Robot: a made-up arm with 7 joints. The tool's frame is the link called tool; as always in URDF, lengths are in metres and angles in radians.
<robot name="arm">
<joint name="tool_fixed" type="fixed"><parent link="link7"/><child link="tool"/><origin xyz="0.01 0 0.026" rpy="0.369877 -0.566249 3.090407"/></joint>
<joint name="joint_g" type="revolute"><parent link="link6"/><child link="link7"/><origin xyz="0.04 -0.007 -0.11"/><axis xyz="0 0.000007 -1"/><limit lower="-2.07" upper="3.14" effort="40" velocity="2.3"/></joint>
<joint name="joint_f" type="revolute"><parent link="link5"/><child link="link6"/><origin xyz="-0.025 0.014 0.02"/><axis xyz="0 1 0.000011"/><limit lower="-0.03" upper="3.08" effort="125" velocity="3.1"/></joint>
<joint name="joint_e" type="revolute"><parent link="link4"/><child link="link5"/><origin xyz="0.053 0.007 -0.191"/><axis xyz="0 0.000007 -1"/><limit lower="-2.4" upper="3.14" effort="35" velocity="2.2"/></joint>
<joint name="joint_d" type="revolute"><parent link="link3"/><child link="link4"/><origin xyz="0.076 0.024 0.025"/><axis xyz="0 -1 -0.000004"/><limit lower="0.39" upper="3.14" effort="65" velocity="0.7"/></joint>
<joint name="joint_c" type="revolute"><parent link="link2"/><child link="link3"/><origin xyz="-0.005 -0.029 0.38"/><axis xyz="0 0 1"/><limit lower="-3.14" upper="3.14" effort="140" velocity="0.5"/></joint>
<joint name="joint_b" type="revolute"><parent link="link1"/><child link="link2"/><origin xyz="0.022 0.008 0.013"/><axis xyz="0 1 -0.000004"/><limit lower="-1.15" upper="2.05" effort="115" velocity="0.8"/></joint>
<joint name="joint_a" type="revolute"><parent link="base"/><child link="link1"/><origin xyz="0.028 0.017 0.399"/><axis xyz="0 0 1"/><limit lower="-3.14" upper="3.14" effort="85" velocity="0.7"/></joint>
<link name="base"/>
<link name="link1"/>
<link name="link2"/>
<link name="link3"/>
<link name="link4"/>
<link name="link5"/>
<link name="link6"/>
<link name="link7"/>
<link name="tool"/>
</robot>
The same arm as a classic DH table. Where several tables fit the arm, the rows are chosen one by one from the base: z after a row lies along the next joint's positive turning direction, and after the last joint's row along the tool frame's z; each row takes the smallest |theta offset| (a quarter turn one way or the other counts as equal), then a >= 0, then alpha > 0; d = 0 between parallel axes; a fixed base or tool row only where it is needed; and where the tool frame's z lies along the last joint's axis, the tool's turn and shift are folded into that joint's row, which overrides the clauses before.
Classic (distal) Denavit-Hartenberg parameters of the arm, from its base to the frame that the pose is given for. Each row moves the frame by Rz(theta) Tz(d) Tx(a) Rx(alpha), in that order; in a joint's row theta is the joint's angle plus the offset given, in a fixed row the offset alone. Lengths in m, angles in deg.
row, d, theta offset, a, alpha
base (fixed), 0, 31.26, 0.0328, 0
joint_a, 0.412, -31.26, 0.022, -90
joint_b, -0.021, 0, -0.005, 90
joint_c, 0.405, 0, 0.076, 90
joint_d, -0.031, 0, 0.053, 90
joint_e, 0.171, 0, -0.025, 90
joint_f, 0.007, 0, 0.04, -90
joint_g, 0.0947, 57.08, 0.0054, 141.89
tool (fixed), 0.0136, -119.63, 0, 0
Joint limits (deg, base to tool): -179.91..179.91 -65.89..117.46 -179.91..179.91 22.35..179.91 -137.51..179.91 -1.72..176.47 -118.6..179.91

